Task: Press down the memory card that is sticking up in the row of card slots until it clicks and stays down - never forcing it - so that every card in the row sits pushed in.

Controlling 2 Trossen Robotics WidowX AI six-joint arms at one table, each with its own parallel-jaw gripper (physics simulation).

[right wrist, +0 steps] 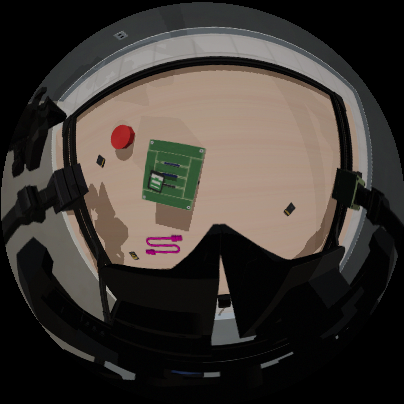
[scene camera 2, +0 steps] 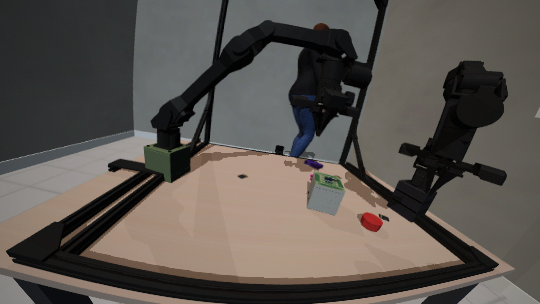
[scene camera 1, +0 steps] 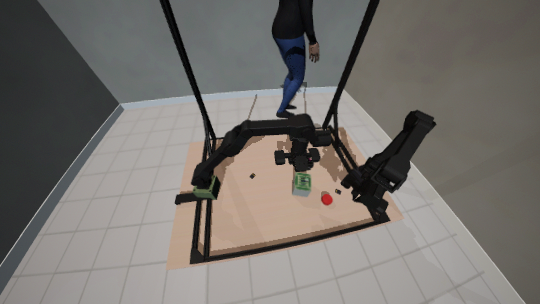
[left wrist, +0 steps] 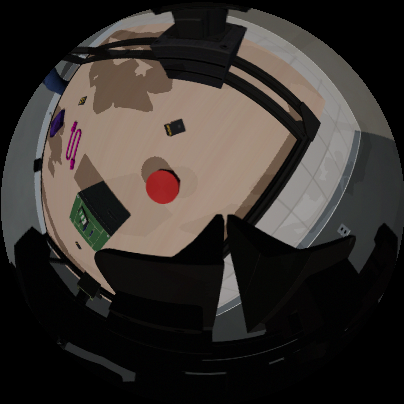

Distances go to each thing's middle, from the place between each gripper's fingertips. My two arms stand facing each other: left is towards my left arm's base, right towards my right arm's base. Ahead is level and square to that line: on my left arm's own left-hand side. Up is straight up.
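Red round button [left wrist: 162,186]: 140 mm below my left hand, 60 mm behind it, 60 mm to the right of it.
Right hand: 110 mm short of the button, 200 mm to the right of it, 200 mm above it.
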